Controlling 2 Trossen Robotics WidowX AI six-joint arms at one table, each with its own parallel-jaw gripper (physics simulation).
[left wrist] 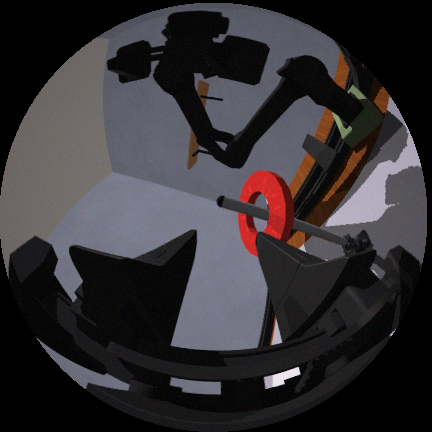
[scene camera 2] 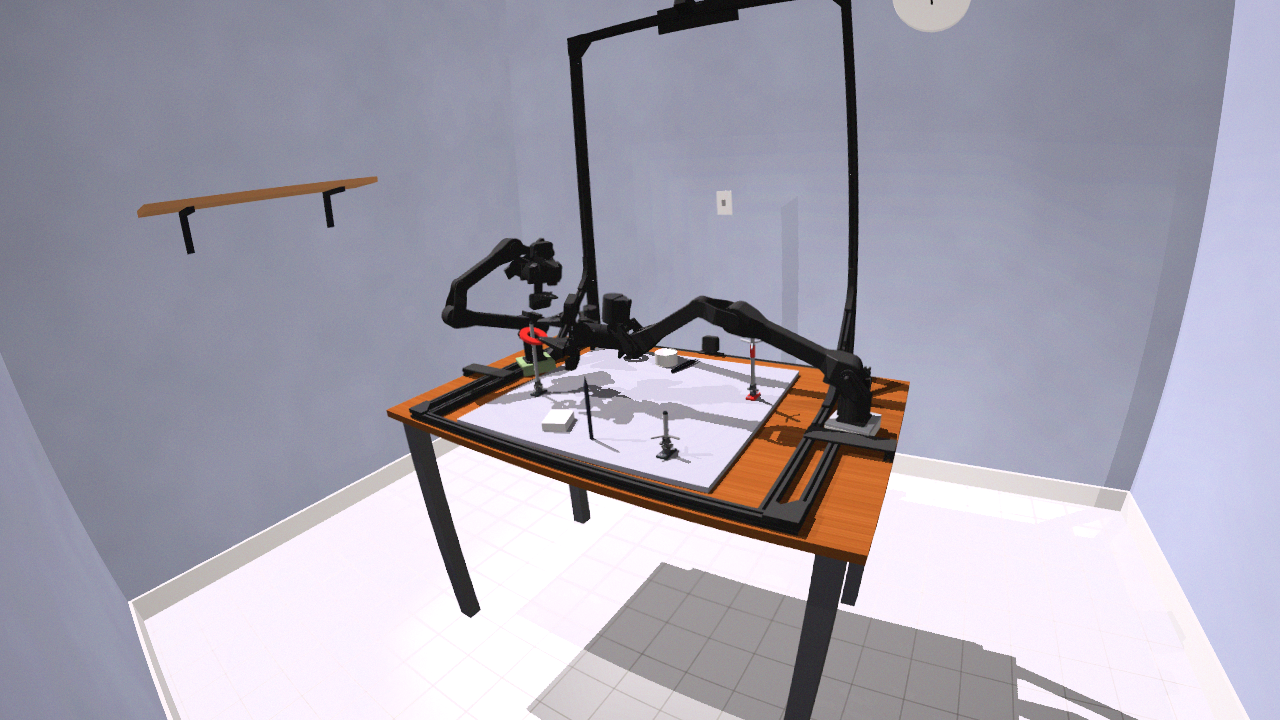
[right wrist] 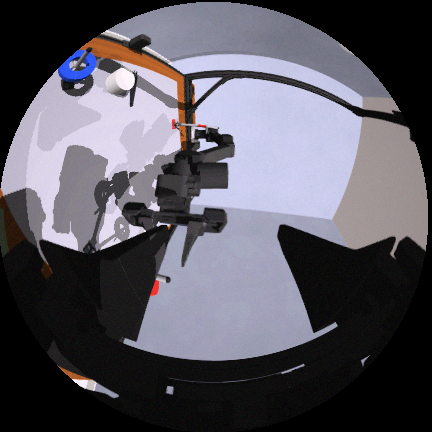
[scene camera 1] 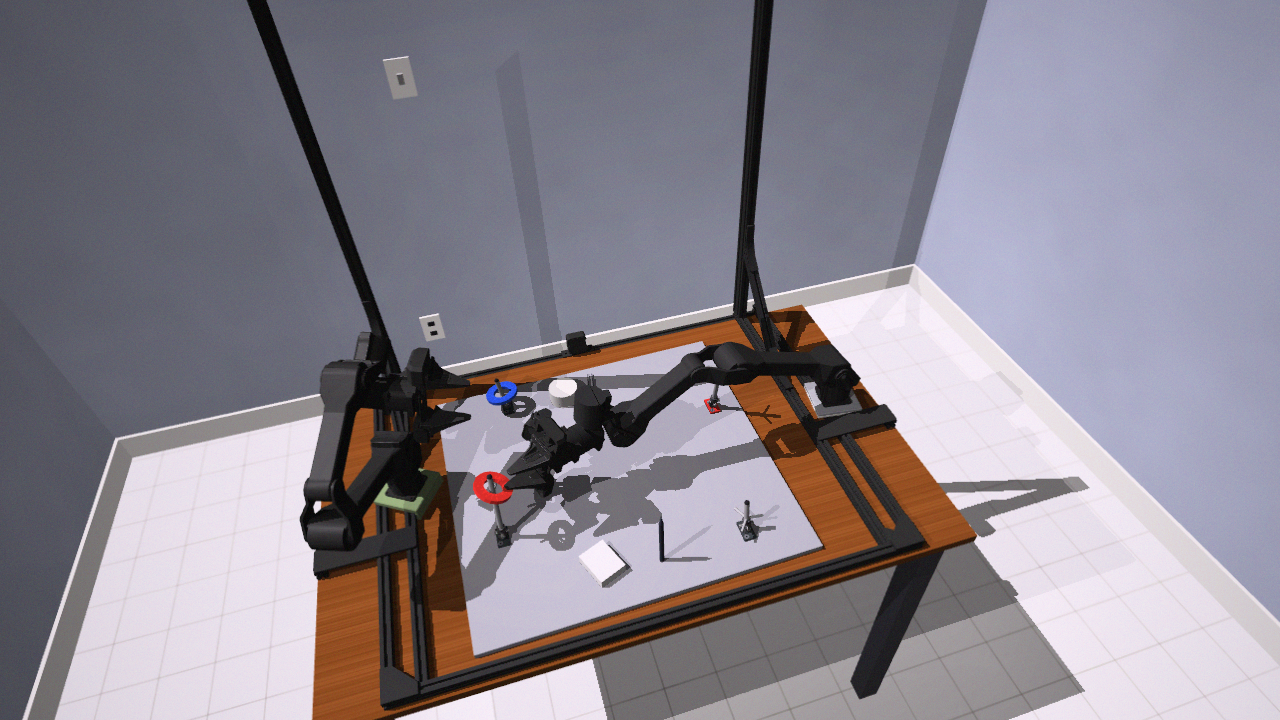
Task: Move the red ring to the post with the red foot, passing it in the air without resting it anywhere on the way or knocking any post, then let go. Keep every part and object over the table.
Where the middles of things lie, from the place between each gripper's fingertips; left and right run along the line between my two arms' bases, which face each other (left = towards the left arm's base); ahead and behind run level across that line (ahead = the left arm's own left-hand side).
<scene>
The red ring (scene camera 1: 478, 486) lies 110 mm below my right hand, 110 mm ahead of it and 10 mm to the left of it. Round my right hand: white box (scene camera 1: 600, 561) 260 mm below, 220 mm ahead, 180 mm to the left.
Right now the red ring is 10 mm behind my left hand, 30 mm to the right of it and 20 mm below it. The rest, counted from my left hand: white box (100 mm ahead, 140 mm to the left, 170 mm below).
</scene>
